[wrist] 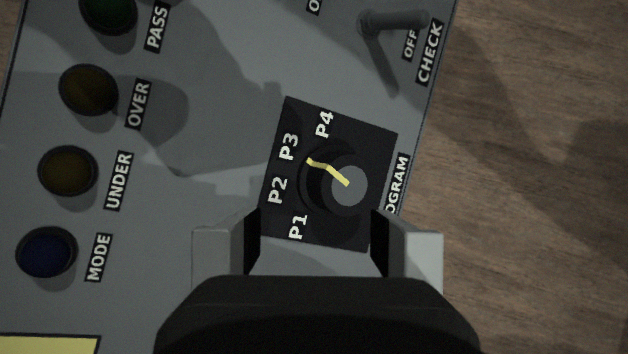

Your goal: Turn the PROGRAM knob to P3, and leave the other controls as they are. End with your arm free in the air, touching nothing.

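Frame: origin at the arm's base, x up, y ahead, z left, level; centimetres.
Where they show: gripper, fingertip midpoint: (315, 232).
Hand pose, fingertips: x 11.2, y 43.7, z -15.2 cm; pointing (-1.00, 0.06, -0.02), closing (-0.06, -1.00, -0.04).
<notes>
Each offset is from my fingertips to the top centre of the thing. "spot": to the spot under its first point. Level surfaces: height alone.
The PROGRAM knob @[dz -2.0, dx -8.8, dy -1.8 cm] (349, 186) is a dark round knob with a grey top, on a black square plate @[spot: dz +2.3, dx -13.5, dy -1.8 cm] (345, 239) marked P1, P2, P3 and P4. Its yellow pointer line @[spot: dz -3.2, dx -8.5, dy -0.2 cm] (327, 167) runs to the upper left, its end beside the P3 label @[spot: dz -4.5, dx -10.4, dy +2.6 cm] (289, 146). My gripper (315, 232) is open, with nothing between its fingers. In the wrist view its fingertips show just below the knob, one to each side, over the lower part of the plate. The height of the fingers above the panel is hard to tell.
The CHECK toggle lever @[spot: dz -13.4, dx -9.8, dy -4.5 cm] (400, 21) sits at the upper right, its tip by OFF. Down the left side are a green PASS lamp @[spot: dz -10.7, dx -3.0, dy +11.8 cm] (109, 12), OVER lamp @[spot: dz -6.4, dx -2.8, dy +12.6 cm] (88, 90), UNDER lamp (67, 170) and blue MODE lamp @[spot: dz +2.4, dx -2.9, dy +14.5 cm] (46, 252). A yellow label @[spot: dz +8.3, dx -5.1, dy +15.6 cm] (47, 345) is at the lower left. Wooden table @[dx -22.0 cm] (540, 200) lies to the right.
</notes>
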